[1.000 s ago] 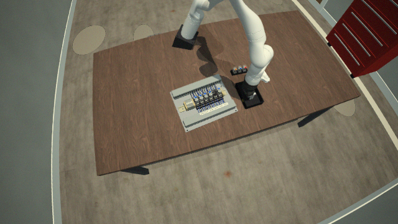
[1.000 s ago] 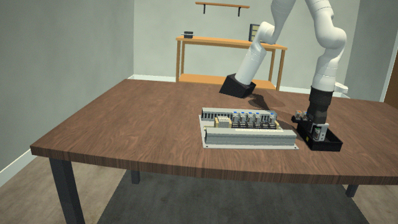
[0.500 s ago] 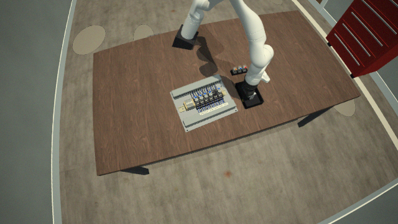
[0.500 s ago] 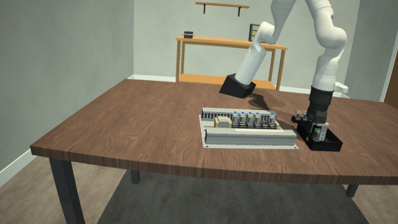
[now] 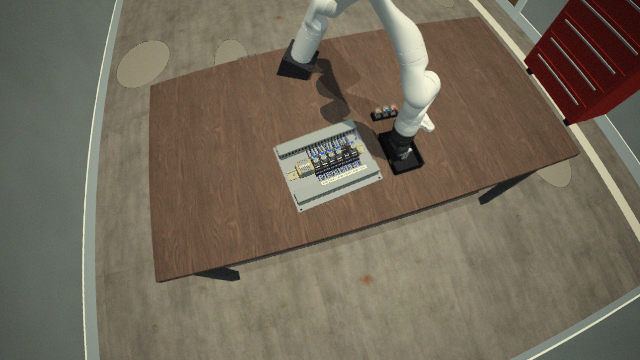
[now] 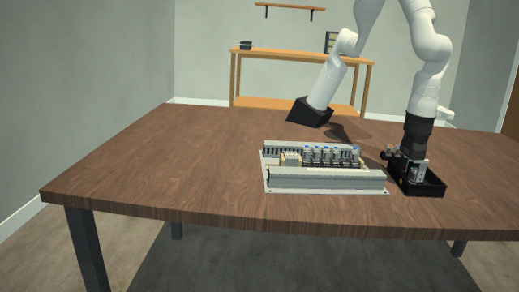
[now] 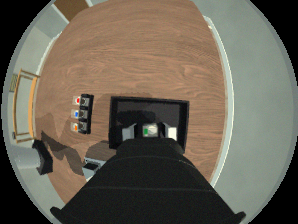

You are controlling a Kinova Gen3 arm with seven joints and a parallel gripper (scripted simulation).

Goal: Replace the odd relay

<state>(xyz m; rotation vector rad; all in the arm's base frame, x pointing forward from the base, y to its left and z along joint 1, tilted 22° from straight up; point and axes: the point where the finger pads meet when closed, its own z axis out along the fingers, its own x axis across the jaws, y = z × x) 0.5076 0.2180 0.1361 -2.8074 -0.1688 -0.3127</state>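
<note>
Right now my hand is 10 mm above the grey relay. Round my hand: black tray: 10 mm to the left, 20 mm below; then black stand: 180 mm behind, 10 mm to the left, 30 mm below.
</note>
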